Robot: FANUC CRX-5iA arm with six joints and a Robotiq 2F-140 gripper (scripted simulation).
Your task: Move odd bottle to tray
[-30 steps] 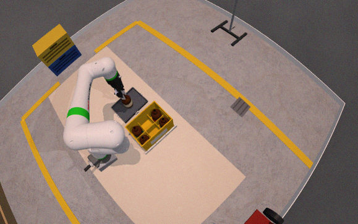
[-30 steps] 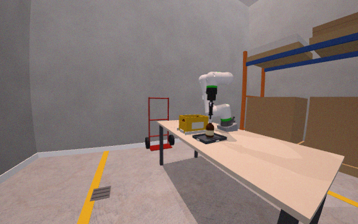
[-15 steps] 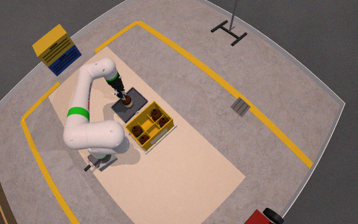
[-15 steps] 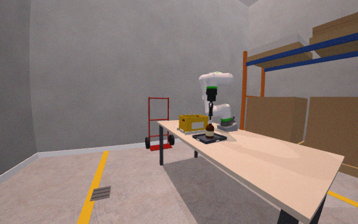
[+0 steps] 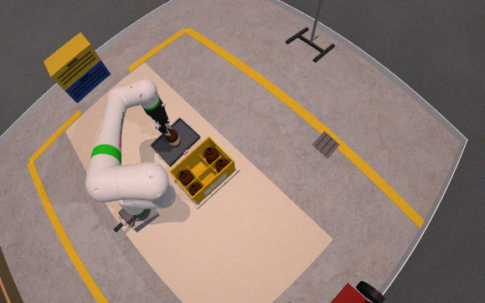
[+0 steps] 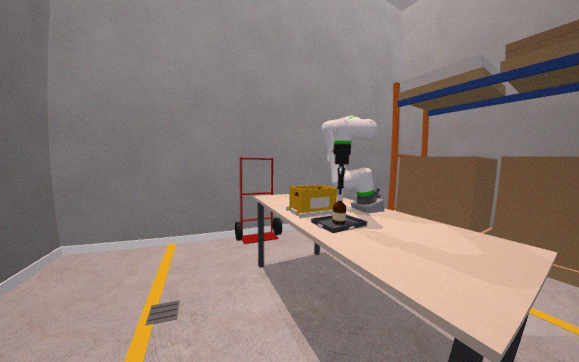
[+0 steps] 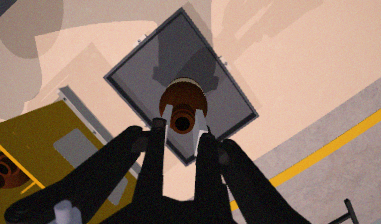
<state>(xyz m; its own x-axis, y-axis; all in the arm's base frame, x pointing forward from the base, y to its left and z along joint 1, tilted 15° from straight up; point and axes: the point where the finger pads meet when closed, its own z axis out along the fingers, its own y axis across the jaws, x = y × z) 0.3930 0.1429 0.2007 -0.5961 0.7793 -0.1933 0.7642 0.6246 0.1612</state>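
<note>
My gripper is now 90 mm above the brown bottle. The rest, counted from my hand: yellow crate: 40 mm behind, 290 mm to the right, 90 mm below; dark tray: 160 mm below.
</note>
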